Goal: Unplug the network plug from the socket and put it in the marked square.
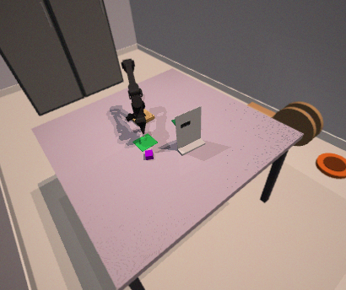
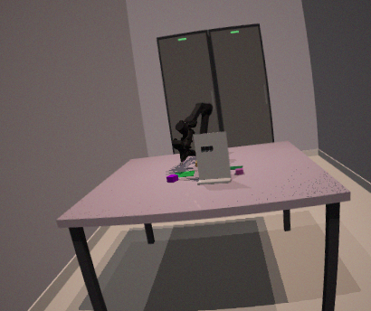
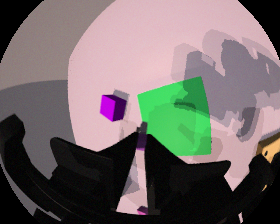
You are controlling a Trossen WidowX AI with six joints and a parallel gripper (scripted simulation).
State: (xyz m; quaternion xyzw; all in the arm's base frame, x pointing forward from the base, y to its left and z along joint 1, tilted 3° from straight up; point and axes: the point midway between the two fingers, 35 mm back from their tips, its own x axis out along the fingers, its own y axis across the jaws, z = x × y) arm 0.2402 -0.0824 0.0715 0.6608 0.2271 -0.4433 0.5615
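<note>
Right now the green marked square is 1 cm behind my gripper tip and 8 cm below it. Round my gripper tip: network plug (right at my gripper tip); panel (19 cm ahead, 21 cm to the left, 4 cm above).
</note>
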